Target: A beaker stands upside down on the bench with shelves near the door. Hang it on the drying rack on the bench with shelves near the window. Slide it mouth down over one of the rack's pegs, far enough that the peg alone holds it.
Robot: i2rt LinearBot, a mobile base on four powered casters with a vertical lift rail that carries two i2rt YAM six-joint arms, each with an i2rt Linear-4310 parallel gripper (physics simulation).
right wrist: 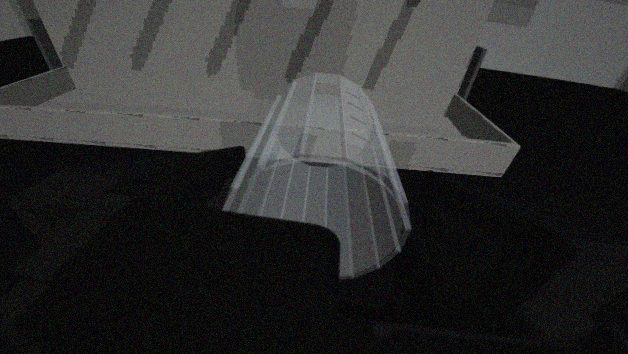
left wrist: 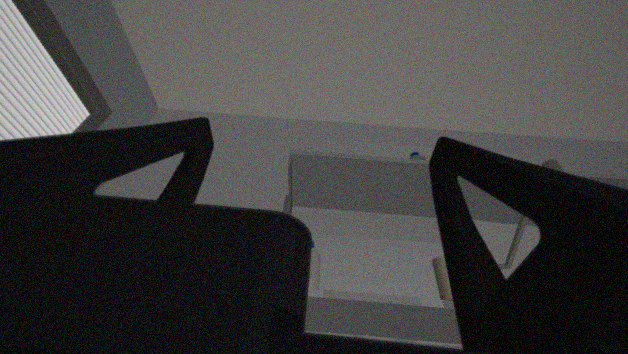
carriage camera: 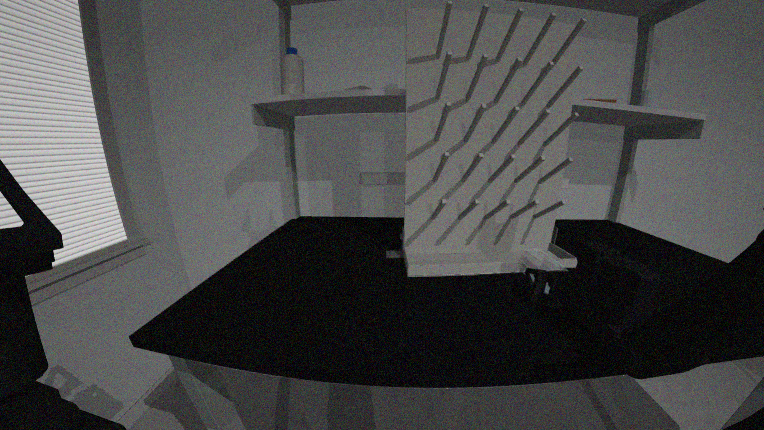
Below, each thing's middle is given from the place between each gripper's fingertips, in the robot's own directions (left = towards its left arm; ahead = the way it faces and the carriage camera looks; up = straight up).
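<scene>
From my right hand: drip tray (carriage camera: pixel 417 265), 2 cm below, 11 cm ahead, 9 cm to the left. Clear beaker (carriage camera: pixel 534 258): my right hand 1 cm to the right of it.
Drip tray: my left hand 290 mm above it, 450 mm short of it, 610 mm to the left of it. Clear beaker, from my left hand: 270 mm below, 350 mm ahead, 690 mm to the right.
</scene>
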